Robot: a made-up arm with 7 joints. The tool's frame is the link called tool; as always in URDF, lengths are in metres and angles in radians.
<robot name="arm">
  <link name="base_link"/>
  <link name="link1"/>
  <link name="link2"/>
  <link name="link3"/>
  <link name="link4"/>
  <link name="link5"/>
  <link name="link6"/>
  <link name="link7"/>
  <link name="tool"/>
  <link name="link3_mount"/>
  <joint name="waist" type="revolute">
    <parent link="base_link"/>
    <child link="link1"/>
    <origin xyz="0 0 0.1" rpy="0 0 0"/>
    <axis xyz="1 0 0"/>
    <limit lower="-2.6" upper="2.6" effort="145" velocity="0.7"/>
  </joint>
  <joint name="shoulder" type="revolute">
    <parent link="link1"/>
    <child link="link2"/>
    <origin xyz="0 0.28 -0.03" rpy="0 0 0"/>
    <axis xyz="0 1 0"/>
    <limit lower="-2.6" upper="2.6" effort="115" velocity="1.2"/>
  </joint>
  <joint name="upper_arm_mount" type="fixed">
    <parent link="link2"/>
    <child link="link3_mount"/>
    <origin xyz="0.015 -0.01 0.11" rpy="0 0 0"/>
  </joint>
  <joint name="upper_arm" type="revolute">
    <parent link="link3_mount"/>
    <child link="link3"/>
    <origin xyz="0.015 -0.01 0.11" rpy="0 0 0"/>
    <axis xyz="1 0 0"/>
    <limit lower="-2.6" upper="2.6" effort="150" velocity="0.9"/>
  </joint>
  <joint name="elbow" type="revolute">
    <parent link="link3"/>
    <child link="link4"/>
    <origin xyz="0 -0.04 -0.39" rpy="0 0 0"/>
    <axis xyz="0 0 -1"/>
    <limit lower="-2.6" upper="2.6" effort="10" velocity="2"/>
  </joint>
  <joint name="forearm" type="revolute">
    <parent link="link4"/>
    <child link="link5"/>
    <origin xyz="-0.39 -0.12 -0.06" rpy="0 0 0"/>
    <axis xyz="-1 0 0"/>
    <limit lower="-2.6" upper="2.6" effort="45" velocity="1.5"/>
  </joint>
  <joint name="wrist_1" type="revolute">
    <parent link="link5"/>
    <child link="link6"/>
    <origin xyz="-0.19 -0.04 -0.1" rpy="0 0 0"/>
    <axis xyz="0 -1 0"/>
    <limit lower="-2.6" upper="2.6" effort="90" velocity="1.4"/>
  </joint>
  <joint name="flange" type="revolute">
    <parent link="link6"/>
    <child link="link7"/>
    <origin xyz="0.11 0.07 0.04" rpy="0 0 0"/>
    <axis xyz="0 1 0"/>
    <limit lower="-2.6" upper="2.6" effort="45" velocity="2.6"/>
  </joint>
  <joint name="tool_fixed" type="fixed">
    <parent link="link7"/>
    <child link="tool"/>
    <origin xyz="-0.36 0.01 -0.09" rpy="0 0 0"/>
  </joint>
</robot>
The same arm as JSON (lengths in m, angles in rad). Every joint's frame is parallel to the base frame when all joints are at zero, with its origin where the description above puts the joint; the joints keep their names.
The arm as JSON. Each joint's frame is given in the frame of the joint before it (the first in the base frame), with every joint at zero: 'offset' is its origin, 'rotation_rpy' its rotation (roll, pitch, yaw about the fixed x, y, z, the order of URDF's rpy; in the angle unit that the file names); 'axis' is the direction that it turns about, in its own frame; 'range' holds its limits. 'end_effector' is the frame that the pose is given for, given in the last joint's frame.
{"length_unit": "m", "angle_unit": "rad", "chain": [{"id": "waist", "offset": [0.0, 0.0, 0.1], "rotation_rpy": [0.0, 0.0, 0.0], "axis": "+x", "range": [-2.6, 2.6]}, {"id": "shoulder", "offset": [0.0, 0.28, -0.03], "rotation_rpy": [0.0, 0.0, 0.0], "axis": "+y", "range": [-2.6, 2.6]}, {"id": "upper_arm", "offset": [0.03, -0.02, 0.22], "rotation_rpy": [0.0, 0.0, 0.0], "axis": "+x", "range": [-2.6, 2.6]}, {"id": "elbow", "offset": [0.0, -0.04, -0.39], "rotation_rpy": [0.0, 0.0, 0.0], "axis": "-z", "range": [-2.6, 2.6]}, {"id": "forearm", "offset": [-0.39, -0.12, -0.06], "rotation_rpy": [0.0, 0.0, 0.0], "axis": "-x", "range": [-2.6, 2.6]}, {"id": "wrist_1", "offset": [-0.19, -0.04, -0.1], "rotation_rpy": [0.0, 0.0, 0.0], "axis": "-y", "range": [-2.6, 2.6]}, {"id": "flange", "offset": [0.11, 0.07, 0.04], "rotation_rpy": [0.0, 0.0, 0.0], "axis": "+y", "range": [-2.6, 2.6]}], "end_effector": {"offset": [-0.36, 0.01, -0.09], "rotation_rpy": [0.0, 0.0, 0.0]}}
